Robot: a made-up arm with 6 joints. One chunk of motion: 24 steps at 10 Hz.
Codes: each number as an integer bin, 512 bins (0 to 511) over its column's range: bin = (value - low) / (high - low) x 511, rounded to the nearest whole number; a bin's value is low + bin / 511 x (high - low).
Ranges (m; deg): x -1.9..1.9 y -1.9..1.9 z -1.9..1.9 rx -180..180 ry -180..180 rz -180..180
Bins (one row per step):
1: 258 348 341 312 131 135
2: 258 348 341 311 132 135
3: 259 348 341 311 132 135
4: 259 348 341 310 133 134
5: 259 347 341 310 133 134
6: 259 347 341 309 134 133
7: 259 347 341 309 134 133
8: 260 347 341 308 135 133
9: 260 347 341 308 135 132
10: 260 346 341 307 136 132
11: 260 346 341 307 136 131
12: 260 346 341 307 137 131
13: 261 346 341 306 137 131
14: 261 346 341 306 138 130
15: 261 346 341 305 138 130
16: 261 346 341 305 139 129
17: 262 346 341 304 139 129
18: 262 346 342 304 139 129
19: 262 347 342 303 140 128
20: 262 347 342 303 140 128
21: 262 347 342 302 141 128
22: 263 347 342 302 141 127
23: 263 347 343 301 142 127
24: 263 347 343 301 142 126
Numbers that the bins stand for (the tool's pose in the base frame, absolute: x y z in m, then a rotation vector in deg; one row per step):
1: 0.0186 0.6879 0.6358 39.80 -87.71 -84.89
2: 0.0186 0.6879 0.6358 39.10 -87.01 -84.89
3: 0.0260 0.6879 0.6358 39.10 -87.01 -84.89
4: 0.0260 0.6879 0.6358 38.40 -86.30 -85.60
5: 0.0260 0.6804 0.6358 38.40 -86.30 -85.60
6: 0.0260 0.6804 0.6358 37.69 -85.60 -86.30
7: 0.0260 0.6804 0.6358 37.69 -85.60 -86.30
8: 0.0335 0.6804 0.6358 36.99 -84.89 -86.30
9: 0.0335 0.6804 0.6358 36.99 -84.89 -87.01
10: 0.0335 0.6730 0.6358 36.28 -84.19 -87.01
11: 0.0335 0.6730 0.6358 36.28 -84.19 -87.71
12: 0.0335 0.6730 0.6358 36.28 -83.48 -87.71
13: 0.0409 0.6730 0.6358 35.58 -83.48 -87.71
14: 0.0409 0.6730 0.6358 35.58 -82.78 -88.41
15: 0.0409 0.6730 0.6358 34.87 -82.78 -88.41
16: 0.0409 0.6730 0.6358 34.87 -82.07 -89.12
17: 0.0483 0.6730 0.6358 34.17 -82.07 -89.12
18: 0.0483 0.6730 0.6432 34.17 -82.07 -89.12
19: 0.0483 0.6804 0.6432 33.46 -81.37 -89.82
20: 0.0483 0.6804 0.6432 33.46 -81.37 -89.82
21: 0.0483 0.6804 0.6432 32.76 -80.67 -89.82
22: 0.0558 0.6804 0.6432 32.76 -80.67 -90.53
23: 0.0558 0.6804 0.6507 32.05 -79.96 -90.53
24: 0.0558 0.6804 0.6507 32.05 -79.96 -91.23

